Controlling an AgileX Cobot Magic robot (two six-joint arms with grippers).
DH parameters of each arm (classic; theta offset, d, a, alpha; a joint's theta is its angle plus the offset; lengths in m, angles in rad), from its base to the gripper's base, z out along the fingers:
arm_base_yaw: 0 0.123 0 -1.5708
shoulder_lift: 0.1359 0 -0.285 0
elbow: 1.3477 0 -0.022 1.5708
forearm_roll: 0 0.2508 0 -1.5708
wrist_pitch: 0 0 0.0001 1.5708
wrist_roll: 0 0.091 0 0
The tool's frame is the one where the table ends.
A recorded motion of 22 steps. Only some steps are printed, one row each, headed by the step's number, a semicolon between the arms.
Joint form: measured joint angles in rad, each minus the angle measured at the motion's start. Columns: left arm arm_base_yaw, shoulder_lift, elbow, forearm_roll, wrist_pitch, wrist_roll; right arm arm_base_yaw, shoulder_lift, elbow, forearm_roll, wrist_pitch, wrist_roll.
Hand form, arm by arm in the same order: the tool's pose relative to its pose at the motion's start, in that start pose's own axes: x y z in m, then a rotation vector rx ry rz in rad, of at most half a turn. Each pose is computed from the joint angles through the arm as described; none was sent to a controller.
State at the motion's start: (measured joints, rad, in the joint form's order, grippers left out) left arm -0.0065 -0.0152 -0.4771 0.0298 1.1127 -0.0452; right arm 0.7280 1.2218 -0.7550 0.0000 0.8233 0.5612
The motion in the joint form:
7: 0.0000 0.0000 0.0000 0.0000 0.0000 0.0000; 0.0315 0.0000 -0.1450 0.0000 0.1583 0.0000
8: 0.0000 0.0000 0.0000 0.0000 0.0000 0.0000; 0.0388 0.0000 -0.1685 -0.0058 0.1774 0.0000
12: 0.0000 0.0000 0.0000 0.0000 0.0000 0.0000; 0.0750 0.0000 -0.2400 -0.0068 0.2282 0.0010
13: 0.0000 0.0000 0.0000 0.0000 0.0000 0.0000; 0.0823 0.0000 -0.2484 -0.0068 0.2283 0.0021
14: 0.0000 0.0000 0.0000 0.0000 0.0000 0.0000; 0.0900 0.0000 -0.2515 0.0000 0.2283 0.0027
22: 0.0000 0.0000 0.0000 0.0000 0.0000 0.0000; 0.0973 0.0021 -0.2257 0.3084 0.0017 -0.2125
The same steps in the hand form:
7: 0.0000 0.0000 0.0000 0.0000 0.0000 0.0000; -0.0123 0.0159 -0.0304 -0.0023 0.0172 -0.0295
8: 0.0000 0.0000 0.0000 0.0000 0.0000 0.0000; -0.0144 0.0187 -0.0356 -0.0029 0.0122 -0.0394
12: 0.0000 0.0000 0.0000 0.0000 0.0000 0.0000; -0.0180 0.0306 -0.0519 -0.0246 0.0012 -0.0722
13: 0.0000 0.0000 0.0000 0.0000 0.0000 0.0000; -0.0184 0.0328 -0.0539 -0.0315 -0.0042 -0.0777
14: 0.0000 0.0000 0.0000 0.0000 0.0000 0.0000; -0.0175 0.0350 -0.0547 -0.0406 -0.0018 -0.0809
22: 0.0000 0.0000 0.0000 0.0000 0.0000 0.0000; -0.0178 0.0629 -0.0539 -0.3535 -0.0557 -0.1130

